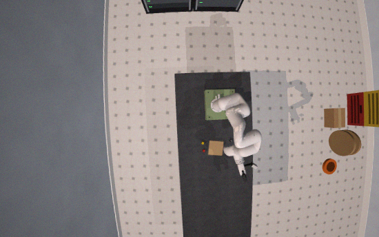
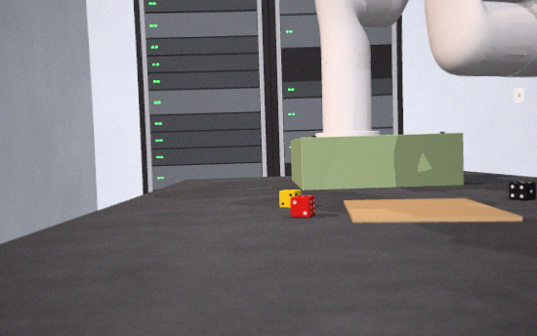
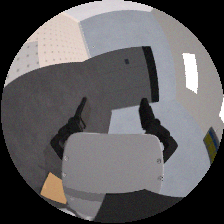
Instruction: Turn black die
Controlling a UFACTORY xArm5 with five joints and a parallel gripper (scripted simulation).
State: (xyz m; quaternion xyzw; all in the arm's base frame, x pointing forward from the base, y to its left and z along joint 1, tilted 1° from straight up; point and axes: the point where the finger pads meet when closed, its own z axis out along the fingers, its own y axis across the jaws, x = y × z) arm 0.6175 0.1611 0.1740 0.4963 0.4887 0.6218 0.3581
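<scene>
Right now my hand is 270 mm past the yellow die, 310 mm to the left of it and 250 mm above it. The rest, counted from my hand: tan mat: 210 mm behind, 180 mm to the right, 260 mm below; red die: 200 mm behind, 300 mm to the right, 250 mm below; black die: 280 mm behind, 30 mm to the right, 250 mm below.
</scene>
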